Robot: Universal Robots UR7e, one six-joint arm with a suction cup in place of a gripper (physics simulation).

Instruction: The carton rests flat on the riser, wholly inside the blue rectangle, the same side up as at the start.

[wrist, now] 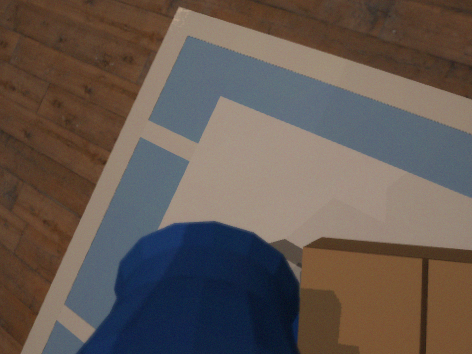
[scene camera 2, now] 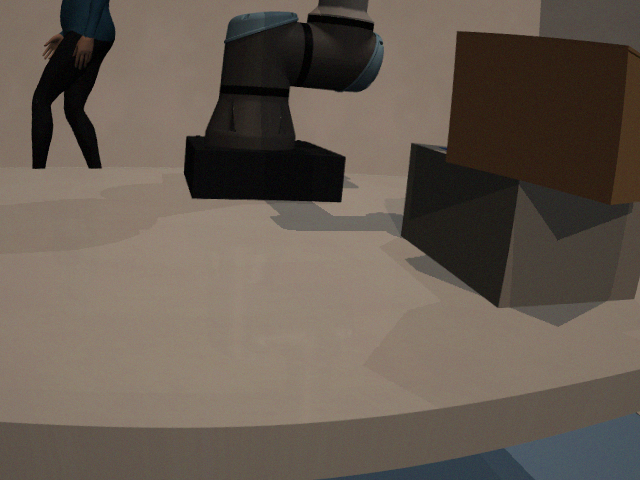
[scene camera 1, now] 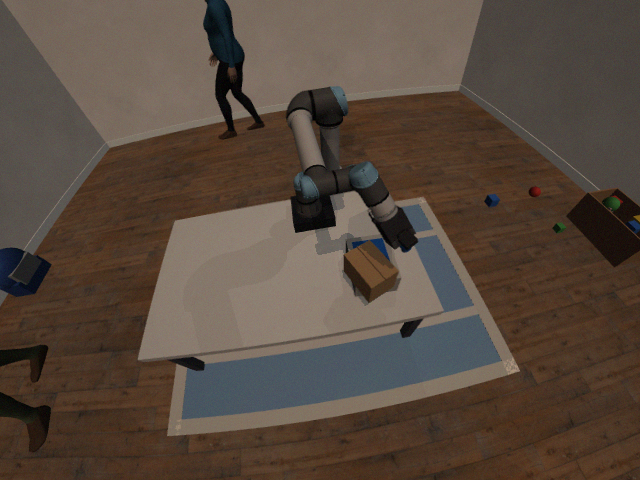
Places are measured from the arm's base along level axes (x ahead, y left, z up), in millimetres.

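Pixels of known places: hand, tool point: (wrist: 205, 300); arm's base, link origin: (scene camera 2: 249, 144) (scene camera 1: 309, 208).
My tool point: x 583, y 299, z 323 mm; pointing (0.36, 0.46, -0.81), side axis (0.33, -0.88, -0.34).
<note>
For each thing: its top centre in the pictures, then the offset to it from my tool point. Level surfaces: height alone.
- brown carton, top centre: (scene camera 2: 567, 50) (scene camera 1: 370, 262) dx -58, dy -94, dz -146 mm
- grey riser, top centre: (scene camera 2: 529, 166) (scene camera 1: 372, 257) dx -162, dy -49, dz -276 mm
- white table, surface height: dz -396 mm
The brown carton (scene camera 1: 369, 271) (scene camera 2: 532, 113) (wrist: 380, 300) lies on top of the grey riser (scene camera 2: 460, 217), seam side up. It looks flat but turned relative to the riser, and a lower corner sticks out past the riser's front face in the scene camera 2 view. Part of the blue rectangle (scene camera 1: 379, 245) (scene camera 2: 440, 148) shows behind the carton, which extends beyond it at the front; the rest is hidden. My gripper (scene camera 1: 406, 249) (wrist: 207, 280), a blue suction cup, is open, beside the carton on its right in the scene camera 1 view, apart from it. It does not show in the scene camera 2 view.
The riser stands near the right end of the white table (scene camera 1: 258, 304) (scene camera 2: 232, 335) (wrist: 240, 165). My arm's black base (scene camera 1: 313, 217) (scene camera 2: 263, 173) stands at the table's back. A person (scene camera 1: 224, 51) (scene camera 2: 77, 77) is behind the table; another person's legs (scene camera 1: 31, 356) show at left.
</note>
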